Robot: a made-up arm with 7 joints.
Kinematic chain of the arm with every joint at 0, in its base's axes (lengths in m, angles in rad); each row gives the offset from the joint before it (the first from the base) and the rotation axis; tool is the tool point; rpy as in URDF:
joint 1: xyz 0 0 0.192 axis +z
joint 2: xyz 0 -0.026 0.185 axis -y
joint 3: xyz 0 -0.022 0.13 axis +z
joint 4: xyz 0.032 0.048 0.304 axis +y
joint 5: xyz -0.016 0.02 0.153 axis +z
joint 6: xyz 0 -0.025 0.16 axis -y
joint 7: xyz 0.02 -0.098 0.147 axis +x
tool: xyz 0 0 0 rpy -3.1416 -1.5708 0
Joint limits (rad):
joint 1: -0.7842..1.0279
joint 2: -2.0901..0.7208
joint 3: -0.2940..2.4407
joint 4: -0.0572..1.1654
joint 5: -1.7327..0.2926
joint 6: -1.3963..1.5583
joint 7: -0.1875..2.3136
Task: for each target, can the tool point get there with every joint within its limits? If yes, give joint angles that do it. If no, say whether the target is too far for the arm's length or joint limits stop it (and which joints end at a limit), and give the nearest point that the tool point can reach.
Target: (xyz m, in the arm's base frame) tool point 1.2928 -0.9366 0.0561
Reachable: no: too far | nearest point 0.7340 -0.5318 0.1948 | short by 0.704 m
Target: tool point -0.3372 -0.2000 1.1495
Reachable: yes | joints 0.4869 0.4559 1.5200 0.4299 -0.4548 1.1510 1.9718
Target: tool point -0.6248 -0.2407 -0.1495
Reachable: no: joint limits stop it (at a limit: joint 1, joint 2, joint 3, joint 4) | nearest point -0.0049 -0.2791 -0.1761 | short by 0.622 m
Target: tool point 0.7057 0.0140 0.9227
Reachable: yes | joints -0.1046 -0.9946 2.0991 0.5594 -0.5619 0.5714 1.2473
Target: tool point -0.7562 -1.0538 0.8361
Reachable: no: too far | nearest point -0.4566 -0.6363 0.7729 | short by 0.518 m
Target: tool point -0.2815 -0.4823 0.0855
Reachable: no: joint limits stop it (at a limit: joint 1, joint 2, joint 3, joint 4, joint 6) | nearest point 0.0150 -0.3621 -0.1357 | short by 0.389 m
